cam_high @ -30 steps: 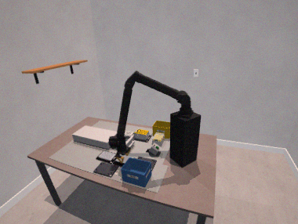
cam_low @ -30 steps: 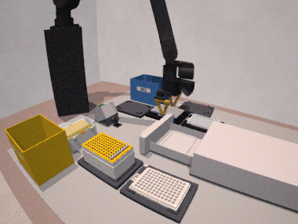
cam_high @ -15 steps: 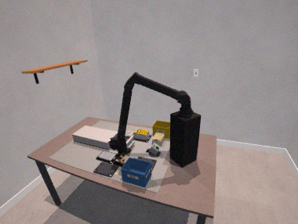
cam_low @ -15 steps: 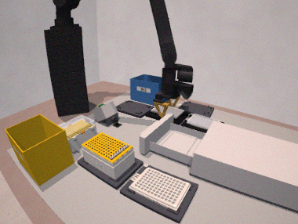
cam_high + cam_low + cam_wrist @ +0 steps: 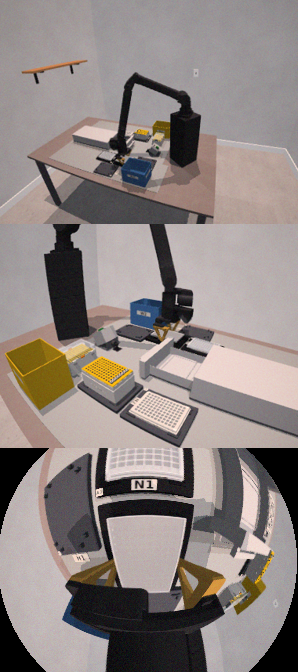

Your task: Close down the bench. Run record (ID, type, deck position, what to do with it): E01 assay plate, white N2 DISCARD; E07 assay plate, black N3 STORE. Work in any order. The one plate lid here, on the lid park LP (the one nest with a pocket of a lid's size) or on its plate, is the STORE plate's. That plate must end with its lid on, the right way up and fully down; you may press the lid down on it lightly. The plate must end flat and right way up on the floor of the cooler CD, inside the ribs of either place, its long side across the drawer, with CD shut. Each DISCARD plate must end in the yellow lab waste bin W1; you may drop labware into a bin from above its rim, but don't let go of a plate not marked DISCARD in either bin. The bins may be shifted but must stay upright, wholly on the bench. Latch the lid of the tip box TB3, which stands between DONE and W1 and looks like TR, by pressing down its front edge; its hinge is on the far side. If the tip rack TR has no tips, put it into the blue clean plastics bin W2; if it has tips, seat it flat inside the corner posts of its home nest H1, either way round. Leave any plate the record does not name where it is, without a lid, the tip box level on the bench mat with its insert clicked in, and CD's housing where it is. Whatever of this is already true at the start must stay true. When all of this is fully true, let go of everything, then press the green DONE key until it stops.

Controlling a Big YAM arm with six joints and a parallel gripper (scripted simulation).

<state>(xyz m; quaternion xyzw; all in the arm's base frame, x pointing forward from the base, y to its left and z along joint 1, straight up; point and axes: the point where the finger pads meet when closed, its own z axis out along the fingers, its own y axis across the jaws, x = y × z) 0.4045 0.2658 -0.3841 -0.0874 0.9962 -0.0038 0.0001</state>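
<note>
Now: the black plate right at my hand. Round my hand: dark lid park nest: 160 mm behind, 60 mm to the right, 10 mm below; then black slab: 10 mm below; then plate lid: right at my hand.
</note>
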